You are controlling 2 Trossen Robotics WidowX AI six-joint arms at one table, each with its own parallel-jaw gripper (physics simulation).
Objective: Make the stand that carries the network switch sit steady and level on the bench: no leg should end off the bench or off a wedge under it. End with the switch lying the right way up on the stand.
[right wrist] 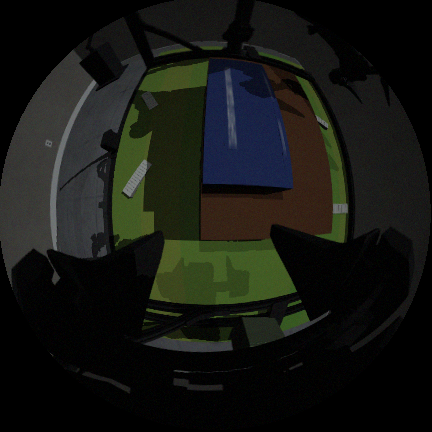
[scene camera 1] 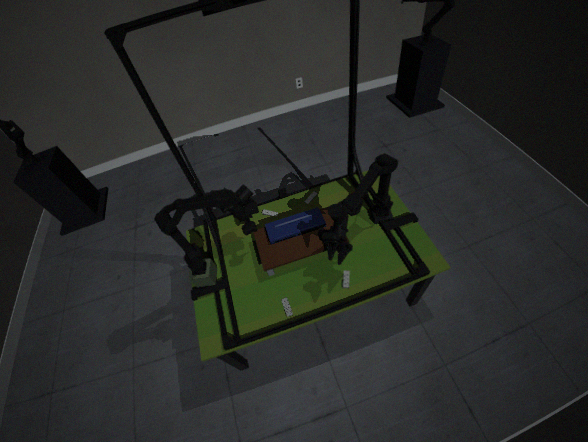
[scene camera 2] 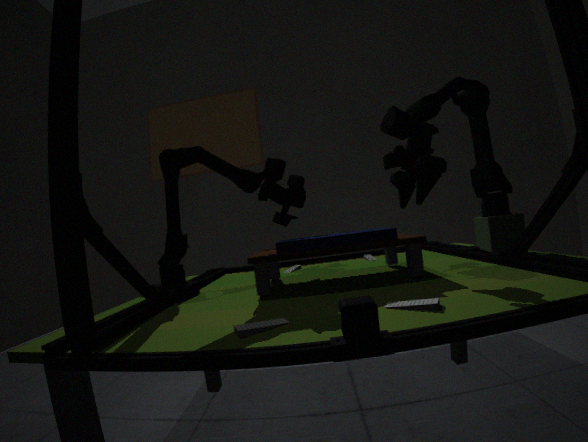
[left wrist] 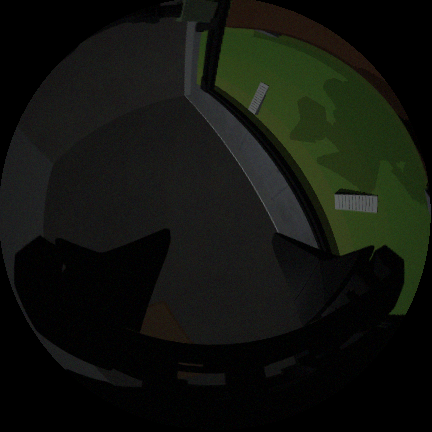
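Seen in the pictures: left gripper, fingertip midpoint: [scene camera 1: 334,262] [left wrist: 223,236]; right gripper, fingertip midpoint: [right wrist: 218,233] [scene camera 1: 254,224] [scene camera 2: 410,206]; left arm's base at its link origin: [right wrist: 233,50] [scene camera 1: 381,211] [scene camera 2: 173,286]; right arm's base at its link origin: [scene camera 1: 199,268] [scene camera 2: 496,215].
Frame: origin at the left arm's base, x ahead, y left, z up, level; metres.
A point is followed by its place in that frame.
The stand has a brown top [scene camera 1: 287,255] @[x 0.517, y 0.224, z 0.068 m] [scene camera 2: 412,239] @[x 0.649, y 0.045, z 0.063 m] [right wrist: 240,215] @[x 0.640, y 0.097, z 0.068 m] on grey legs. Its top slopes in scene camera 2, but perspective leaves its level unclear. The blue switch [scene camera 1: 285,231] @[x 0.514, y 0.105, z 0.095 m] [scene camera 2: 335,240] @[x 0.472, y 0.012, z 0.084 m] [right wrist: 245,125] @[x 0.527, y 0.077, z 0.095 m] lies flat on it, off-centre. Loose ribbed wedges lie apart from the legs: one wedge [scene camera 1: 346,279] @[x 0.259, y 0.345, z -0.026 m] [scene camera 2: 261,326] [left wrist: 356,203] @[x 0.257, y 0.339, z -0.027 m], another wedge [scene camera 1: 286,307] @[x 0.553, y 0.440, z -0.027 m] [scene camera 2: 414,303] [left wrist: 259,98] @[x 0.543, y 0.432, z -0.027 m], a third wedge [scene camera 1: 269,213] @[x 0.608, y -0.123, z -0.027 m] [right wrist: 136,178] @[x 0.608, y -0.125, z -0.027 m], and a fourth wedge [scene camera 1: 311,197] @[x 0.356, y -0.195, z -0.027 m] [right wrist: 149,100] @[x 0.367, y -0.190, z -0.027 m]. My left gripper [scene camera 1: 336,259] @[x 0.317, y 0.367, z 0.200 m] [left wrist: 223,236] @[x 0.317, y 0.367, z 0.200 m] is open and empty above the stand's edge. My right gripper [scene camera 2: 411,204] @[x 0.657, y 0.066, z 0.140 m] [right wrist: 218,233] @[x 0.657, y 0.066, z 0.140 m] is open and empty above the stand's other end.
A black frame [scene camera 1: 325,312] @[x 0.381, y 0.492, z -0.014 m] [scene camera 2: 165,361] @[x 0.257, y -0.312, z -0.040 m] runs around the green bench [scene camera 1: 245,295] @[x 0.747, y 0.352, z -0.034 m], with tall posts at its sides. A dark box [scene camera 2: 359,320] @[x 0.522, y -0.255, z -0.002 m] sits on the near rail in scene camera 2. A pale block [scene camera 1: 204,274] @[x 0.913, y 0.274, z 0.085 m] [scene camera 2: 499,232] @[x 0.918, y 0.189, z 0.039 m] is under the right arm's base. The room is dim.
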